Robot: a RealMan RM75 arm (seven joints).
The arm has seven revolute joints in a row. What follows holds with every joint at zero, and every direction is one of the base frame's.
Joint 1 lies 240.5 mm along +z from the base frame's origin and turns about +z.
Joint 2 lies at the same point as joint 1 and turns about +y.
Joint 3 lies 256 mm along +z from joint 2 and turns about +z.
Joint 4 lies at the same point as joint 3 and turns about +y.
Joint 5 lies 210 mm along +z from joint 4 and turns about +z.
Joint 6 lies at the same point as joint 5 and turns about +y.
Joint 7 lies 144 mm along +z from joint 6 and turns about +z.
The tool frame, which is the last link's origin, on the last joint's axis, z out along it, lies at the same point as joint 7; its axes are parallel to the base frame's.
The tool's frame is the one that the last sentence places.
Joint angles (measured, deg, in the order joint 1, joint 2, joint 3, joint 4, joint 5, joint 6, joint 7), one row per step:
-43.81 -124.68 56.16 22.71 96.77 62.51 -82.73
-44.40 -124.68 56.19 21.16 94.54 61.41 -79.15
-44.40 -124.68 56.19 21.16 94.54 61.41 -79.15
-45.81 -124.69 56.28 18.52 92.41 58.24 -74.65
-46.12 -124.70 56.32 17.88 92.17 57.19 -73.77
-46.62 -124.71 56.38 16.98 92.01 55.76 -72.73
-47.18 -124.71 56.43 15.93 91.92 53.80 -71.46
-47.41 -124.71 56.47 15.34 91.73 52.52 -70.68
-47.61 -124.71 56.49 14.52 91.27 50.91 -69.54
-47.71 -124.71 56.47 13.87 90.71 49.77 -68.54
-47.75 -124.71 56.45 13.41 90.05 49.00 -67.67
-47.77 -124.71 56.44 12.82 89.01 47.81 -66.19
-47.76 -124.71 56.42 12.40 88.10 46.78 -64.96
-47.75 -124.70 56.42 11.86 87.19 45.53 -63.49
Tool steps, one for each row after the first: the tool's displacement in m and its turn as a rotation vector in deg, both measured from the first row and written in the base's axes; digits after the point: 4 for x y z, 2 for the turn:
0.0011 0.0022 -0.0018 1.87 0.11 -1.08
0.0011 0.0022 -0.0018 1.87 0.11 -1.08
0.0008 0.0070 -0.0071 4.37 2.01 -1.78
-0.0004 0.0081 -0.0088 4.88 2.82 -1.70
-0.0019 0.0094 -0.0113 5.41 4.02 -1.60
-0.0045 0.0112 -0.0142 6.14 5.74 -1.40
-0.0068 0.0122 -0.0155 6.70 6.77 -1.11
-0.0104 0.0133 -0.0172 7.47 7.99 -0.60
-0.0132 0.0139 -0.0182 8.11 8.77 -0.17
-0.0151 0.0144 -0.0186 8.69 9.19 0.16
-0.0180 0.0154 -0.0190 9.68 9.94 0.54
-0.0206 0.0165 -0.0189 10.58 10.58 0.91
-0.0241 0.0173 -0.0191 11.51 11.54 1.27

